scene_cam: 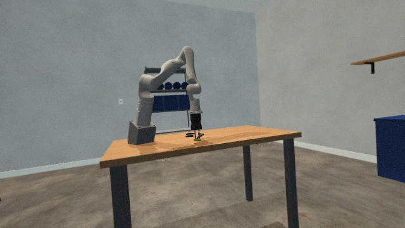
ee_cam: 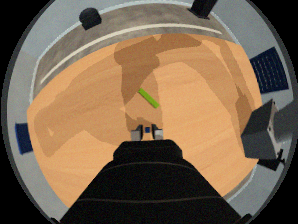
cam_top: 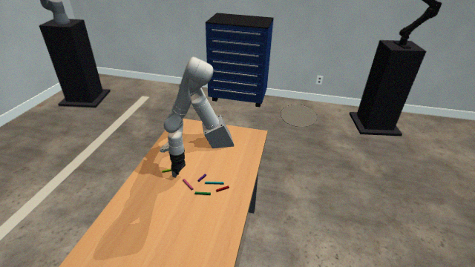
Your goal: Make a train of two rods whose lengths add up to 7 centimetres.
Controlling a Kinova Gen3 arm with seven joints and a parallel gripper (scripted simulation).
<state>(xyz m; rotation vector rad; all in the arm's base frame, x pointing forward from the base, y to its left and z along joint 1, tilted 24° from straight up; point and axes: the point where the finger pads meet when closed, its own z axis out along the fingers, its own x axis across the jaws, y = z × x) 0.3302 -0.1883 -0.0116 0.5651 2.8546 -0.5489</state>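
Now: the blue rod 10 mm below my hand. Also, from my hand: purple rod 150 mm to the left, 10 mm below, 10 mm ahead; pink rod 80 mm to the left, 70 mm ahead, 10 mm below; lime rod 60 mm to the right, 30 mm behind, 10 mm below.
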